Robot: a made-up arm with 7 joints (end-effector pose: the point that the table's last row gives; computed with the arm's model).
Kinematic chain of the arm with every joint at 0, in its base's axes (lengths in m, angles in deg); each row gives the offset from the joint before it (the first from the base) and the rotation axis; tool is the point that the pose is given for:
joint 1: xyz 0 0 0.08 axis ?
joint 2: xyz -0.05 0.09 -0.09 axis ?
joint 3: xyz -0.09 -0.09 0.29 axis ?
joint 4: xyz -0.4 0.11 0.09 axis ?
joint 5: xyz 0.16 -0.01 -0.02 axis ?
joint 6: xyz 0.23 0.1 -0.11 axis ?
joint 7: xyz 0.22 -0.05 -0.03 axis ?
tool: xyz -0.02 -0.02 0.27
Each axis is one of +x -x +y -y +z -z.
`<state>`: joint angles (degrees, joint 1 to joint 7).
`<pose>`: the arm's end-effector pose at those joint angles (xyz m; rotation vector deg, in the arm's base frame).
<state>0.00 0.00 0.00 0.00 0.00 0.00 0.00</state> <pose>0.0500 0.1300 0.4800 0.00 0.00 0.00</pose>
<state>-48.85 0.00 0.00 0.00 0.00 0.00 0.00</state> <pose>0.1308 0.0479 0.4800 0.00 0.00 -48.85</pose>
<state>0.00 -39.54 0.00 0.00 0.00 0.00 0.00</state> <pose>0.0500 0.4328 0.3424 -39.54 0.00 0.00</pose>
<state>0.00 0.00 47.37 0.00 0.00 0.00 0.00</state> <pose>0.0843 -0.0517 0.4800 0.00 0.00 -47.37</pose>
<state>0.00 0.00 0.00 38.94 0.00 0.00 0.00</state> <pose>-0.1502 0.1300 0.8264 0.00 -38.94 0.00</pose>
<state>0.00 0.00 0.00 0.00 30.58 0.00 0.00</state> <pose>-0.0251 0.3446 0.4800 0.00 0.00 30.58</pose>
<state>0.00 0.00 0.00 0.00 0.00 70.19 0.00</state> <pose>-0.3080 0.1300 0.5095 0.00 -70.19 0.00</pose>
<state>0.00 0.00 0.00 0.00 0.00 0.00 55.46</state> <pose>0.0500 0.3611 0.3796 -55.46 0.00 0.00</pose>
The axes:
joint 1: +z
joint 2: +x
joint 3: -z
joint 4: -y
joint 5: +z
joint 6: -y
joint 7: -x

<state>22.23 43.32 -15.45 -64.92 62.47 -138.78 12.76</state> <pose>-0.9016 -0.2427 0.0449 87.08 -64.62 -105.87</pose>
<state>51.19 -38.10 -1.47 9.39 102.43 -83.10 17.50</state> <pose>-0.7318 -0.1279 -0.2287 150.18 -17.18 -87.19</pose>
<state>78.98 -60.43 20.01 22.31 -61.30 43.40 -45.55</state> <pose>-0.5538 -0.3971 0.4247 40.58 -104.91 51.23</pose>
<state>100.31 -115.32 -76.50 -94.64 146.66 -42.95 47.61</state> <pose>-0.9273 -0.6029 0.1569 49.93 -139.35 -47.57</pose>
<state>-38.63 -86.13 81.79 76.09 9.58 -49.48 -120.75</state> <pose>0.3446 0.6876 0.2169 -19.27 -65.50 -1.49</pose>
